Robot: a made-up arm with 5 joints. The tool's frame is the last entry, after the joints.
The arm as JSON. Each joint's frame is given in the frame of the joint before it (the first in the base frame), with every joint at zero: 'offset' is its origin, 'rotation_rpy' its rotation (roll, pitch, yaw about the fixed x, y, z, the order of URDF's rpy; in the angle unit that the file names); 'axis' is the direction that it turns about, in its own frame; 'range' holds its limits. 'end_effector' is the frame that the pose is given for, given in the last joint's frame.
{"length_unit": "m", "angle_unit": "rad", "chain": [
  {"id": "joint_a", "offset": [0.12, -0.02, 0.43], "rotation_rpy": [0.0, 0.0, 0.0], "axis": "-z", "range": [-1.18, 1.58]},
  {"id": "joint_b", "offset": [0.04, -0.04, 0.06], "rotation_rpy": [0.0, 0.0, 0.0], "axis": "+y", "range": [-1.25, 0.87]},
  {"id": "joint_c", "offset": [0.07, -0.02, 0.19], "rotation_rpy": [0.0, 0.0, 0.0], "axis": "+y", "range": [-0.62, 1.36]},
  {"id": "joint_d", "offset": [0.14, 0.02, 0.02], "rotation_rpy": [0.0, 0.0, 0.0], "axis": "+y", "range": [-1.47, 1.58]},
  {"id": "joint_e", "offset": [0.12, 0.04, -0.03], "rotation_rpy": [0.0, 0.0, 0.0], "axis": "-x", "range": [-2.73, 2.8]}
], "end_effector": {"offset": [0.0, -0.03, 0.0], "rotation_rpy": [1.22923, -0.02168, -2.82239]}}
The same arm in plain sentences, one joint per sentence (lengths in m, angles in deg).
The arm has five revolute joints in a row. What follows holds with every joint at zero, and every direction is one of the base frame's.
The first joint is mounted 0.12 m along +x and 0.02 m along -y and 0.43 m along +z from the base frame's origin and turns about -z, from -67.61 to 90.53 deg.
The second joint is mounted 0.04 m along +x and 0.04 m along -y and 0.06 m along +z from the first joint and turns about +y, from -71.62 to 49.85 deg.
The third joint is mounted 0.07 m along +x and 0.02 m along -y and 0.19 m along +z from the second joint and turns about +y, from -35.52 to 77.92 deg.
The fourth joint is mounted 0.14 m along +x and 0.02 m along +y and 0.02 m along +z from the third joint and turns about +y, from -84.22 to 90.53 deg.
The fifth joint is mounted 0.12 m along +x and 0.04 m along +y and 0.03 m along -z from the fourth joint and turns about -x, from -156.42 to 160.43 deg.
The tool frame, which is the frame that the pose is given for, is mounted 0.03 m along -y from the fifth joint; its axes are the base frame's turned by roll 70.43, pitch -1.24 and yaw -161.71 deg (as in URDF: about the fixed x, then y, then z).

